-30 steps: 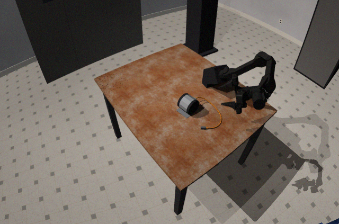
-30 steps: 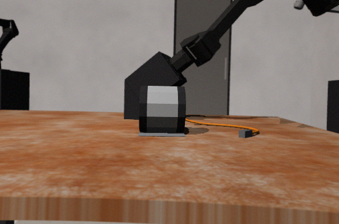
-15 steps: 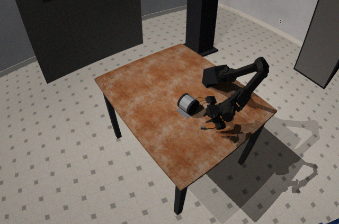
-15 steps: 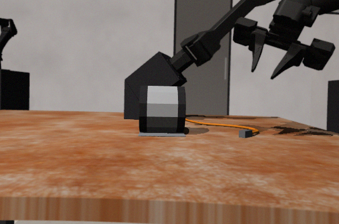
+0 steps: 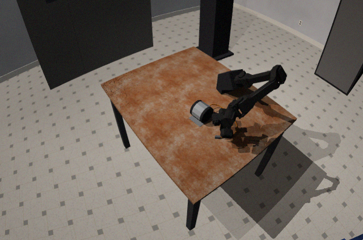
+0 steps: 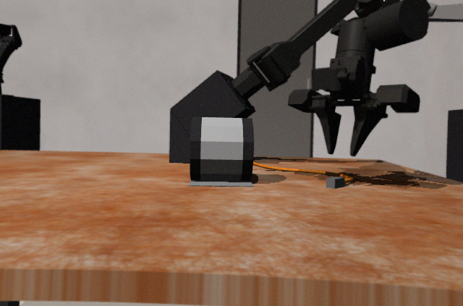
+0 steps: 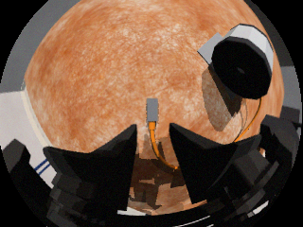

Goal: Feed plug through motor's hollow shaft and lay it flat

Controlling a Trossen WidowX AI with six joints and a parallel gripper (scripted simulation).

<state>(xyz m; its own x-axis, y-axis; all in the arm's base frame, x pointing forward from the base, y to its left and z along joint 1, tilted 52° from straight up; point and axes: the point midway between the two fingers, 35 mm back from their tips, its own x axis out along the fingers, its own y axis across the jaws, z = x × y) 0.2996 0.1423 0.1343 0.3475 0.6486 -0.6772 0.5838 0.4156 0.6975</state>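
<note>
My hand is 10 mm short of the grey plug, 10 mm to the left of it and 80 mm above it.
</note>
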